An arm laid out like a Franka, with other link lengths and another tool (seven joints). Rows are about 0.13 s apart.
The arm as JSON. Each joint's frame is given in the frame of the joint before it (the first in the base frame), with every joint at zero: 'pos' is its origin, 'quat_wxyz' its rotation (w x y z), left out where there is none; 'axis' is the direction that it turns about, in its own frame. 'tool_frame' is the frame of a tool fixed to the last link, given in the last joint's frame.
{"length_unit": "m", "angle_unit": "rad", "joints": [
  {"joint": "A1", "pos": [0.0, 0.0, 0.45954], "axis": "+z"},
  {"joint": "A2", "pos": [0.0, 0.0, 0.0], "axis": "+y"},
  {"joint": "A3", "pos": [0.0, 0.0, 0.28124], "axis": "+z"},
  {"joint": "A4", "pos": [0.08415, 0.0, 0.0], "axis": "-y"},
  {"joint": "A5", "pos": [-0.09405, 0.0, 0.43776], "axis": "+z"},
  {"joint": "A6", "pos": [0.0, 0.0, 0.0], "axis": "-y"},
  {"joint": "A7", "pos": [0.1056, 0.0, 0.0], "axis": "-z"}
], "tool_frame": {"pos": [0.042, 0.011, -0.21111], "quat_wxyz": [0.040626, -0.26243, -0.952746, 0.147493]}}
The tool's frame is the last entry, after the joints.
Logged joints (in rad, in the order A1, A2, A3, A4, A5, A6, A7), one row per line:
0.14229, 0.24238, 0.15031, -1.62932, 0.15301, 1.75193, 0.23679
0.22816, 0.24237, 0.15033, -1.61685, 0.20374, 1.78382, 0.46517
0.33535, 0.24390, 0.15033, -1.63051, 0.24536, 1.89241, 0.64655
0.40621, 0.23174, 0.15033, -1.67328, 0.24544, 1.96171, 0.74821
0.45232, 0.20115, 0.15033, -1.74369, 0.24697, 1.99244, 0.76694
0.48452, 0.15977, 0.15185, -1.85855, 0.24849, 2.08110, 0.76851
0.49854, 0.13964, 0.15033, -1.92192, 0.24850, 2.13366, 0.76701
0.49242, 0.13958, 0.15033, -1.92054, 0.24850, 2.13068, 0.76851
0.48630, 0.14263, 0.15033, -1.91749, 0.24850, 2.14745, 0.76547
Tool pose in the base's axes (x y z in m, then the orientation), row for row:
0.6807, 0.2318, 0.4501, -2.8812, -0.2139, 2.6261
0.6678, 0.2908, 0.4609, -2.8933, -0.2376, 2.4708
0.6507, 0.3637, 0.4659, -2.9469, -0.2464, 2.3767
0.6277, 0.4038, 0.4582, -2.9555, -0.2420, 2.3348
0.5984, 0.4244, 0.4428, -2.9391, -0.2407, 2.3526
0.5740, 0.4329, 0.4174, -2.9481, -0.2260, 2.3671
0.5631, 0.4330, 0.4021, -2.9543, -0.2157, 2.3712
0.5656, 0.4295, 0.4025, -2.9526, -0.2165, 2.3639
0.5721, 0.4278, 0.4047, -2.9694, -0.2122, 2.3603
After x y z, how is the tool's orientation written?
As angles about the fixed x, y, z axes (roll, pitch, yaw), in radians.
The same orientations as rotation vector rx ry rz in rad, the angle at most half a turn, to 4 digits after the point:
-0.6892, -2.7718, 0.2834
-0.8912, -2.6846, 0.2222
-1.0275, -2.6463, 0.1260
-1.0870, -2.6291, 0.1084
-1.0591, -2.6347, 0.1343
-1.0498, -2.6573, 0.1343
-1.0510, -2.6698, 0.1330
-1.0597, -2.6645, 0.1333
-1.0715, -2.6715, 0.1130

